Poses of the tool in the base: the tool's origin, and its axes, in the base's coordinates. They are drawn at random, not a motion.
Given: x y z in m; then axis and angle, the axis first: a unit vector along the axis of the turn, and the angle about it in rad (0 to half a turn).
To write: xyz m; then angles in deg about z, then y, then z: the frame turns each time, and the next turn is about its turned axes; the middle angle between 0 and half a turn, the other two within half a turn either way. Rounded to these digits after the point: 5 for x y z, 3 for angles.
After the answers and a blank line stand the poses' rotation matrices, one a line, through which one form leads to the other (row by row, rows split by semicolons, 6 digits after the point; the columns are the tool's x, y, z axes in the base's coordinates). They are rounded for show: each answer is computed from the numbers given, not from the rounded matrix.
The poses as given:
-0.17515 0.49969 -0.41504 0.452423 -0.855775 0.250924 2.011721
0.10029 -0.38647 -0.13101 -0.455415 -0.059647 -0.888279 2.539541
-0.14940 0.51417 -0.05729 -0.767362 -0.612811 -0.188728 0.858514
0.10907 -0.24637 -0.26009 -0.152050 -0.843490 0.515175 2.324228
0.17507 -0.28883 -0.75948 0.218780 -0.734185 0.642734 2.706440
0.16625 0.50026 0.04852 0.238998 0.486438 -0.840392 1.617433
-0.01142 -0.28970 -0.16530 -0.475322 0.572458 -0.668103 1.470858
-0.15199 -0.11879 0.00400 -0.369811 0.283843 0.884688 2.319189
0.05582 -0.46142 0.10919 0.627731 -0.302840 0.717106 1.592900
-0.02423 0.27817 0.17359 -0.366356 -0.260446 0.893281 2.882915
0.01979 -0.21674 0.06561 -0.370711 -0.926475 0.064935 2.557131
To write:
-0.17515 0.49969 -0.41504 -130.539 109.691 173.733
0.10029 -0.38647 -0.13101 26.727 52.036 -168.197
-0.14940 0.51417 -0.05729 123.673 48.248 -133.548
0.10907 -0.24637 -0.26009 -140.270 103.719 -119.832
0.17507 -0.28883 -0.75948 -92.388 96.840 -125.575
0.16625 0.50026 0.04852 -67.531 46.167 -15.199
-0.01142 -0.28970 -0.16530 8.552 59.894 -70.855
-0.15199 -0.11879 0.00400 116.254 50.596 11.269
0.05582 -0.46142 0.10919 -79.508 59.768 152.001
-0.02423 0.27817 0.17359 -152.875 52.942 -43.694
0.01979 -0.21674 0.06561 170.372 145.718 -146.012

-0.134734 -0.779333 -0.611953; -0.325483 0.618124 -0.715530; 0.935899 0.102774 -0.336942
-0.445836 0.552615 0.704164; -0.453511 -0.817685 0.354568; 0.771724 -0.161267 0.615171
0.857560 0.305754 -0.413648; 0.020068 0.783663 0.620862; 0.513992 -0.540728 0.665902
-0.645210 -0.159744 -0.747119; 0.591737 0.514083 -0.620940; 0.483272 -0.842734 -0.237164
-0.815537 -0.577225 -0.041365; -0.035337 0.121016 -0.992021; 0.577625 -0.807568 -0.119090
0.013163 0.961155 0.275693; -0.717800 0.201033 -0.666594; -0.696124 -0.189118 0.692564
0.303161 0.419816 0.855481; -0.909723 0.394784 0.128648; -0.283722 -0.817252 0.501599
-0.450642 -0.824680 -0.341797; 0.471890 -0.545072 0.692976; -0.757788 0.150994 0.634790
0.380654 -0.911235 0.157333; 0.522627 0.071637 -0.849546; 0.762865 0.405610 0.503505
-0.702761 -0.040846 -0.710252; 0.416161 -0.833322 -0.363848; -0.577007 -0.551277 0.602625
-0.581967 0.594071 -0.555332; 0.665727 0.740225 0.094205; 0.467035 -0.314875 -0.826276

